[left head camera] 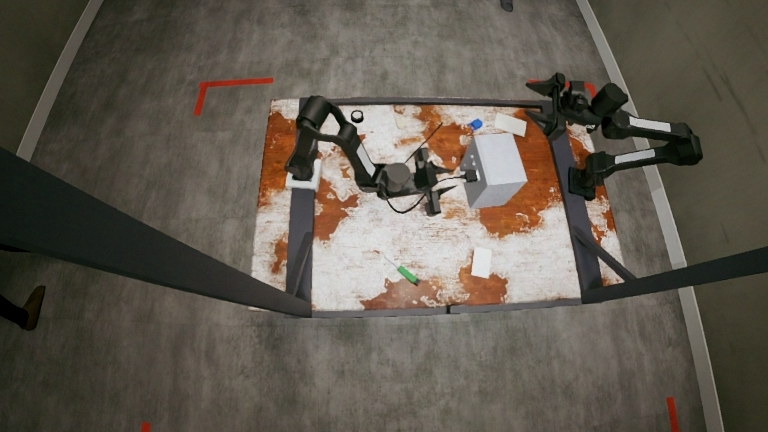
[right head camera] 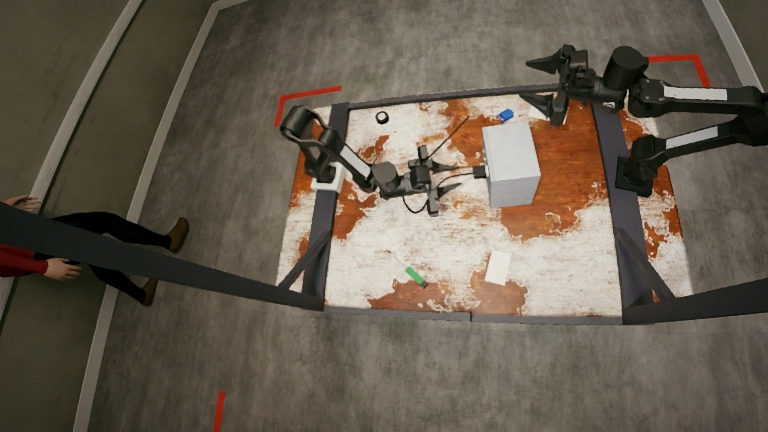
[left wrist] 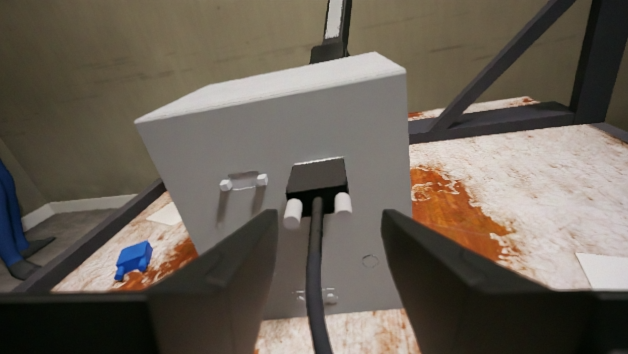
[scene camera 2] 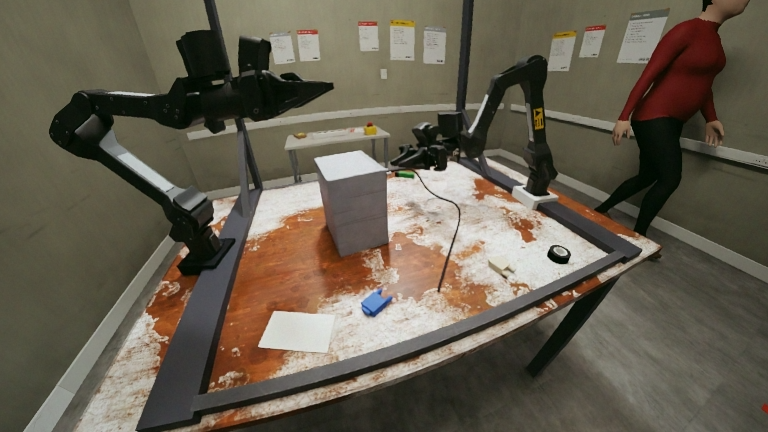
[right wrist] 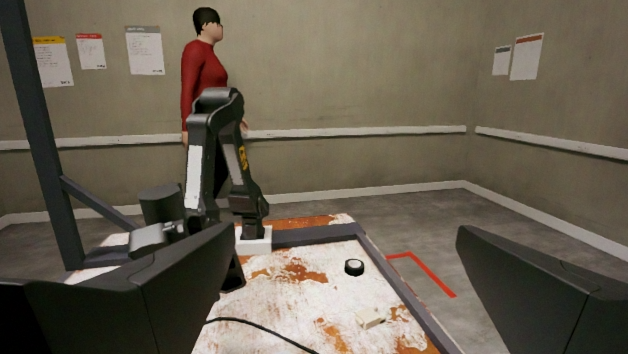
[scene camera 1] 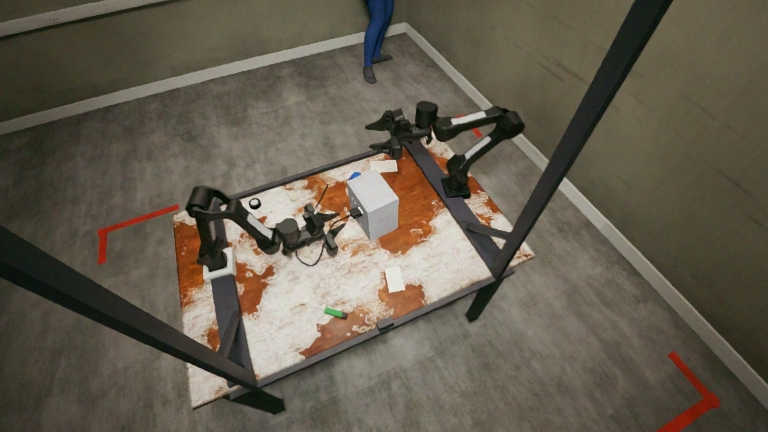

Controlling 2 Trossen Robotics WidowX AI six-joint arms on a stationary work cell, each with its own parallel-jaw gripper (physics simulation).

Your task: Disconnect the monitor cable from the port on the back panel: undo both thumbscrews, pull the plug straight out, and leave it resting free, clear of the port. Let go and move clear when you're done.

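Pixels of known places: left gripper, fingertip midpoint: point(left head camera: 455, 178) point(right head camera: 460, 175) point(left wrist: 329, 220) point(scene camera 2: 394, 164) point(scene camera 1: 342, 218); right gripper, fingertip midpoint: point(left head camera: 525, 97) point(right head camera: 522, 78) point(scene camera 2: 329, 86) point(right wrist: 345, 234) point(scene camera 1: 366, 136); left arm's base, link origin: point(left head camera: 303, 172) point(right head camera: 326, 174) point(scene camera 2: 535, 191) point(right wrist: 252, 234) point(scene camera 1: 217, 262); right arm's base, link origin: point(left head camera: 582, 182) point(right head camera: 635, 174) point(scene camera 2: 206, 251) point(scene camera 1: 455, 186).
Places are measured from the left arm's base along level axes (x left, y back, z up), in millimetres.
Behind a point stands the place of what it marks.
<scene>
The grey box point(left head camera: 499, 166) @(x -1, y -583, z 153 mm) point(right head camera: 512, 155) @(x 13, y -594, z 153 mm) point(scene camera 2: 354, 204) @(x 108, y -583, z 91 mm) point(left wrist: 370, 120) stands on the table. The black cable plug point(left head camera: 471, 175) @(x -17, y -513, z 110 mm) point(right head camera: 479, 171) @(x -16, y -513, z 111 mm) point(scene camera 1: 355, 212) @(x -19, y -512, z 111 mm) point(left wrist: 317, 180) @(x -17, y -505, z 111 mm) sits at its back panel, with a thin light rim along its top. Two white thumbscrews, left point(left wrist: 293, 213) @(x -11, y -482, z 106 mm) and right point(left wrist: 343, 204) @(x -34, y -488, z 107 mm), stick out of it. The black cable point(left wrist: 316, 280) @(x -32, y -444, z 105 mm) point(scene camera 2: 458, 214) @(x 25, y -290, z -28 mm) runs from the plug between my left fingers. My left gripper point(left head camera: 454, 178) @(x -34, y -464, z 115 mm) point(right head camera: 459, 176) @(x -34, y -464, z 115 mm) point(scene camera 1: 339, 221) @(x -34, y -464, z 115 mm) is open, a short way back from the plug. My right gripper point(left head camera: 527, 98) @(x 118, y -603, z 313 mm) point(right head camera: 524, 80) @(x 118, y -603, z 313 mm) point(right wrist: 345, 234) @(x 118, y -603, z 313 mm) is open and empty, high above the far right corner.
A blue connector point(left head camera: 475, 124) @(x 260, y -570, z -18 mm) point(scene camera 2: 375, 302) @(x 270, y -574, z -18 mm) point(left wrist: 134, 257) @(x 254, y -567, z -18 mm) and a white card point(left head camera: 510, 124) @(x 290, y -709, z -32 mm) point(scene camera 2: 296, 331) @(x 293, y -712, z -32 mm) lie behind the box. A black roll point(left head camera: 357, 116) @(x 234, y -148, z -14 mm) point(scene camera 2: 559, 254) @(x 257, y -157, z -15 mm) and a beige piece point(scene camera 2: 500, 264) @(x 242, y -306, z -18 mm) lie farther left in the left head camera. A green screwdriver point(left head camera: 407, 274) @(x -294, y -355, z -16 mm) and another card point(left head camera: 481, 262) @(x -237, y -584, z -32 mm) lie near the front.
</scene>
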